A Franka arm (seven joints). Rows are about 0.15 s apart.
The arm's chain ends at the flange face. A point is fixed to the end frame.
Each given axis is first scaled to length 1.
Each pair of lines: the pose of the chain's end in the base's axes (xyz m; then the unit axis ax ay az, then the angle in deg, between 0 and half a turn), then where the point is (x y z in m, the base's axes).
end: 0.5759 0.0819 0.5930 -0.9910 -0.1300 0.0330 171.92
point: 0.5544 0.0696 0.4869
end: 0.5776 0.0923 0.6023 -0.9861 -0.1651 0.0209 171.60
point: 0.5599 0.0799 0.4955
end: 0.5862 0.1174 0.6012 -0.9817 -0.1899 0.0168 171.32
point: 0.5702 0.1050 0.4941
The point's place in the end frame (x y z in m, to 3 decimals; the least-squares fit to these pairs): -0.019 0.022 0.105
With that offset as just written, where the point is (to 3 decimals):
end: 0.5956 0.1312 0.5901 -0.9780 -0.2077 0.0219 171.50
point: 0.579 0.118 0.483
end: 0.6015 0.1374 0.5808 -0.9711 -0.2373 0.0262 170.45
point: 0.585 0.125 0.474
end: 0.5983 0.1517 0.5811 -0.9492 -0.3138 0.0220 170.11
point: 0.586 0.139 0.474
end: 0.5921 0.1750 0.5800 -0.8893 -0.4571 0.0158 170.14
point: 0.588 0.162 0.472
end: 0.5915 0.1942 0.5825 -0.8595 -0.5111 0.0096 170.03
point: 0.590 0.182 0.474
